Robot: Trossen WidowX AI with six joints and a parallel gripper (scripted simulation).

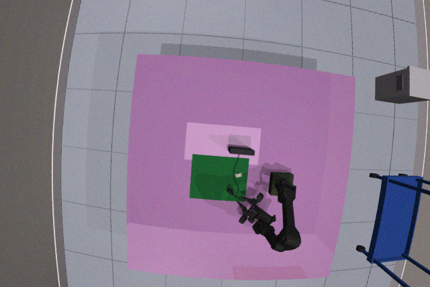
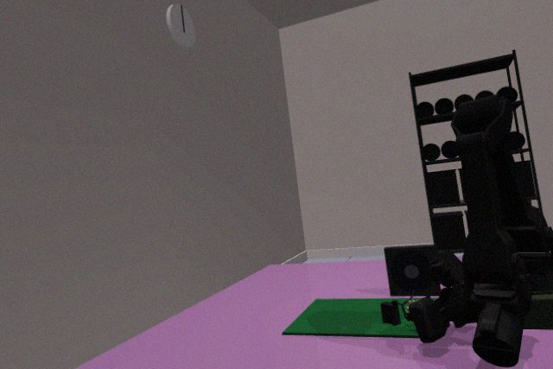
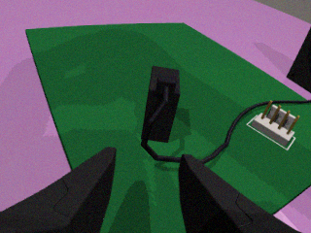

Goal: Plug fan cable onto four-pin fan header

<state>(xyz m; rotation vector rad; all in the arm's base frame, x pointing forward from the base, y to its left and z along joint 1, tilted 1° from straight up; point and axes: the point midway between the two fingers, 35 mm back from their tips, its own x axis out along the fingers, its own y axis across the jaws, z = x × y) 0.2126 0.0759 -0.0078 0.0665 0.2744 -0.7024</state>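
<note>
Right now the fan plug is 4 cm ahead of my gripper tip, 4 cm to the right of it and 1 cm below it. Also, from my gripper tip: green board 9 cm ahead, 11 cm to the right, 5 cm below; then black fan 3 cm behind, 25 cm to the right, 3 cm above.
</note>
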